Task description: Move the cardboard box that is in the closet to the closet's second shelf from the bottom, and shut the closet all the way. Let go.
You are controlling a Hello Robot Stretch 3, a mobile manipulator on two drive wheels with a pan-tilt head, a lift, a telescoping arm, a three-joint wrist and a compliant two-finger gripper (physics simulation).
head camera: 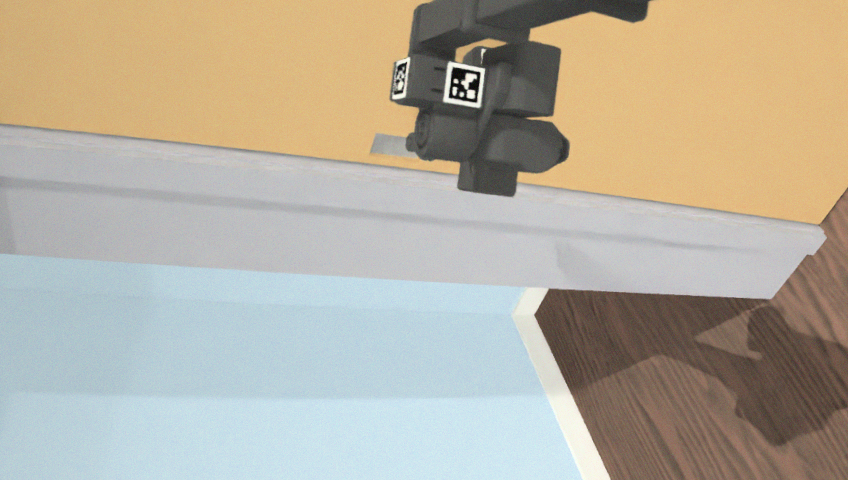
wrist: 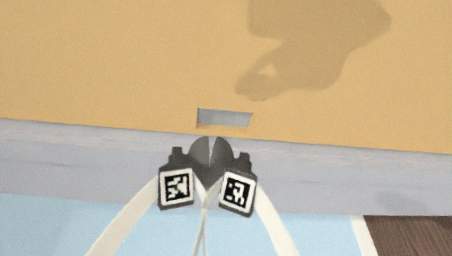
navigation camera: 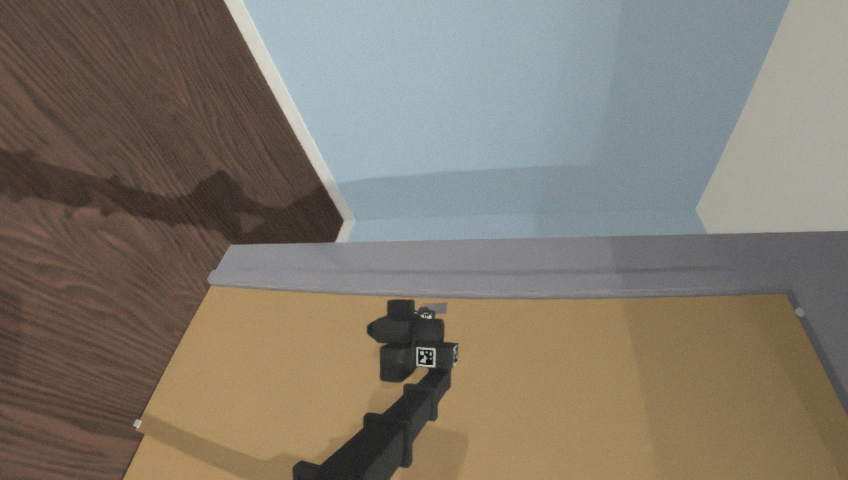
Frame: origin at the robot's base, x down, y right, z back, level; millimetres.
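Where they show: gripper, fingertip midpoint: [wrist: 211, 155] [navigation camera: 425, 313].
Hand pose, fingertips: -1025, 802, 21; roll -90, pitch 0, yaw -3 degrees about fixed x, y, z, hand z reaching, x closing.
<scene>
After its pixels a point has its place, as x, y, z.
A wide tan panel [head camera: 178, 71] {-1324, 927, 79} [navigation camera: 535, 386] {-1299, 848, 202} [wrist: 100, 65] {-1163, 926, 79}, which looks like the closet's front, is edged by a grey frame [head camera: 267, 226] {-1173, 1035, -123} [navigation camera: 476, 255] {-1122, 1048, -145} [wrist: 75, 167] {-1249, 1018, -97}. A small grey rectangular recess [head camera: 389, 144] {-1015, 976, 21} [navigation camera: 436, 308] {-1010, 976, 21} [wrist: 224, 118] {-1004, 978, 18} is set in the panel near this edge. My gripper [wrist: 211, 155] {-1025, 802, 21} is shut with nothing between its fingertips. In the wrist view the tips appear just below the recess; whether they touch the panel I cannot tell. In the head view my wrist covers the fingers and part of the recess. The cardboard box and shelves do not show.
A pale blue surface [head camera: 267, 356] {-1010, 1964, -627} [navigation camera: 476, 107] {-1083, 1491, -926} [wrist: 50, 225] {-1804, 1734, -773} with a white trim strip [head camera: 550, 368] {-36, 1914, -643} lies beyond the grey frame. Dark wood [head camera: 642, 416] [navigation camera: 89, 107] adjoins it. Small white knobs [navigation camera: 799, 312] {-2067, 967, 42} [navigation camera: 137, 423] {-18, 662, 483} show at the panel's sides. My arm [navigation camera: 368, 437] {-1121, 280, 86} reaches across the panel.
</scene>
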